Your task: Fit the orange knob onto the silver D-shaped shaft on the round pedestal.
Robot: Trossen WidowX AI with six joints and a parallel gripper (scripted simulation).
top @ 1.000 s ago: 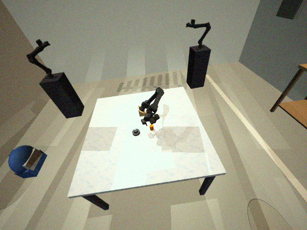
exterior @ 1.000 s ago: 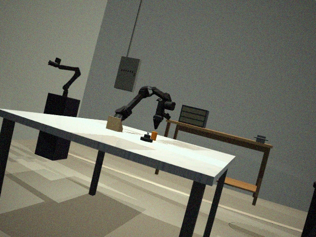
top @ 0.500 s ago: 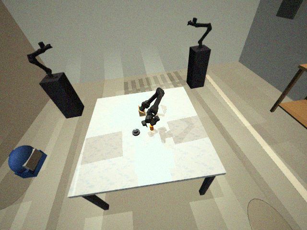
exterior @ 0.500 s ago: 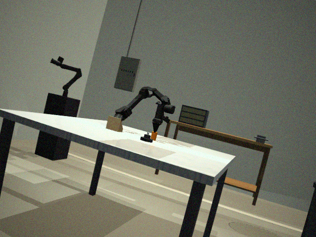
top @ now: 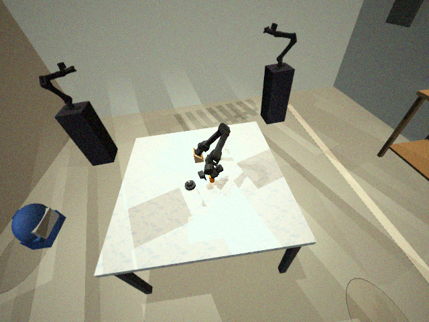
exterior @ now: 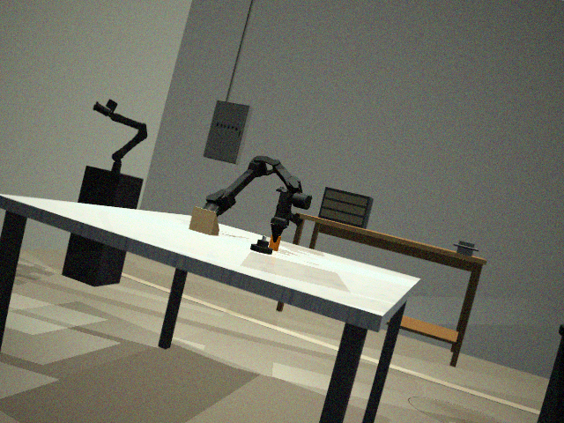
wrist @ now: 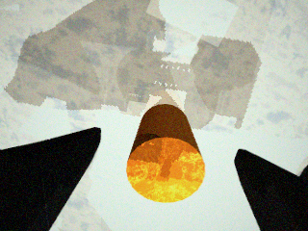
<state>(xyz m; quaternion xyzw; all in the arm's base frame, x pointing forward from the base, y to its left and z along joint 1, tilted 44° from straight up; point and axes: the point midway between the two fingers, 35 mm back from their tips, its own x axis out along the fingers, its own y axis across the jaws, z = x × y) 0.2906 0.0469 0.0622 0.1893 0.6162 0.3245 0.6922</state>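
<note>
My gripper tip is now 1 cm below the orange knob. The rest, counted from my gripper tip: round dark pedestal: 1 cm ahead, 17 cm to the right.
</note>
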